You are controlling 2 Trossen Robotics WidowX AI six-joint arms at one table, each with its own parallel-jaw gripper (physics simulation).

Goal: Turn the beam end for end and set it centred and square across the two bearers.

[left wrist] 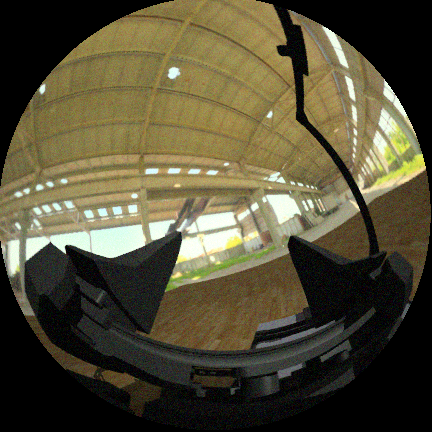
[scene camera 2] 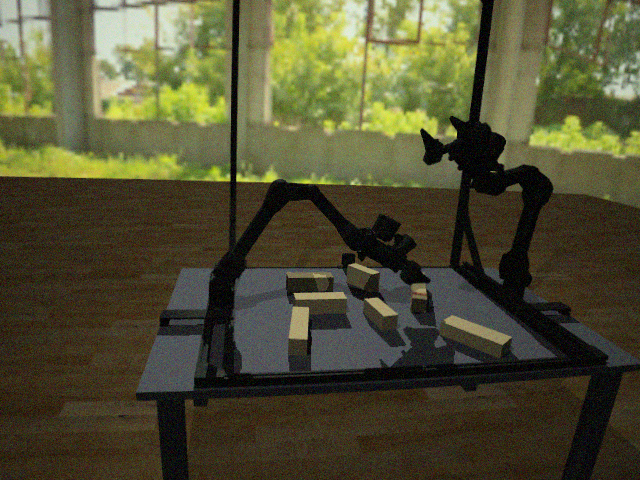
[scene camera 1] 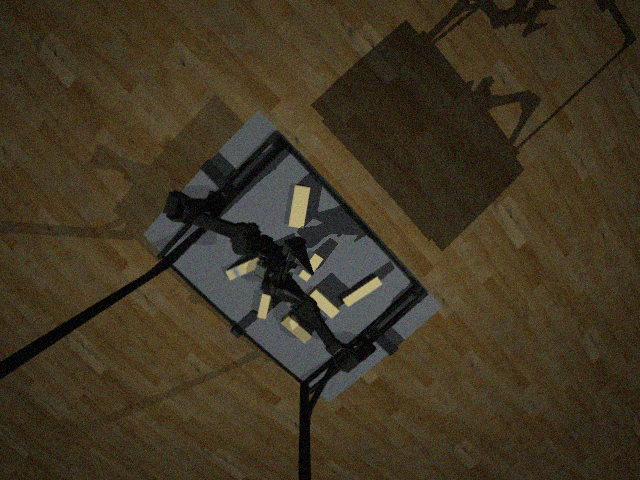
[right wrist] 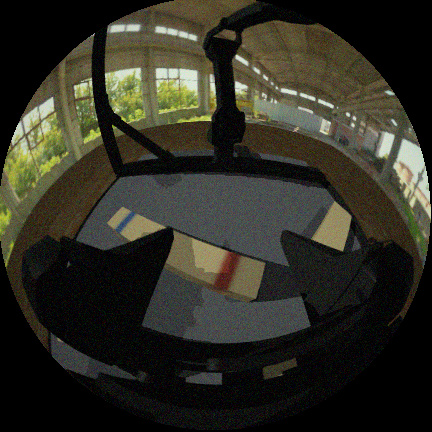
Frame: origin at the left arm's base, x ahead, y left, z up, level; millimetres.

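Seen in the pictures: left gripper, fingertip midpoint: [left wrist: 237, 239] [scene camera 2: 435, 123] [scene camera 1: 307, 287]; right gripper, fingertip midpoint: [scene camera 2: 423, 276] [right wrist: 228, 234]; left arm's base, origin of the base link: [scene camera 2: 511, 299] [scene camera 1: 218, 201] [right wrist: 222, 160]; right arm's base, origin of the base link: [scene camera 2: 220, 304] [scene camera 1: 362, 342].
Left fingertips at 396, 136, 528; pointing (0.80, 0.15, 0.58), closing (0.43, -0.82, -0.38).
Offsets run from my left fingertips to a thing's top centre, as dx, dy, dz. "*": to the spot under its first point. Level surfaces: height alone.
The beam @(-103, -215, -504) [scene camera 1: 242, 268] [scene camera 2: 419, 303] [right wrist: 200, 260] is a pale wooden block lying on the table, with a blue band near one end and a red band near the other. Several similar plain blocks lie around; I cannot tell which two are the bearers. My right gripper [scene camera 2: 424, 280] [right wrist: 228, 234] is open and low over the beam; in the right wrist view its left finger covers part of the beam, and the red-banded part shows between the fingers. My left gripper [scene camera 2: 437, 124] [left wrist: 237, 239] is open and empty, raised high above the table. In scene camera 1 the arms overlap, hiding the fingertips.
Plain blocks @(-141, +95, -510) [scene camera 1: 299, 206] @(+315, +35, -504) [scene camera 1: 362, 290] @(+236, -124, -501) [scene camera 1: 324, 303] @(+240, -297, -501) [scene camera 1: 296, 329] @(+57, -314, -485) [scene camera 1: 263, 305] @(+76, -49, -504) [scene camera 2: 380, 314] lie spread over the grey table @(dz -548) [scene camera 1: 258, 124] [scene camera 2: 170, 379]. One plain block @(* -127, +73, -510) [right wrist: 334, 230] shows behind the right finger in the right wrist view. Black frame rails run along the table's edges.
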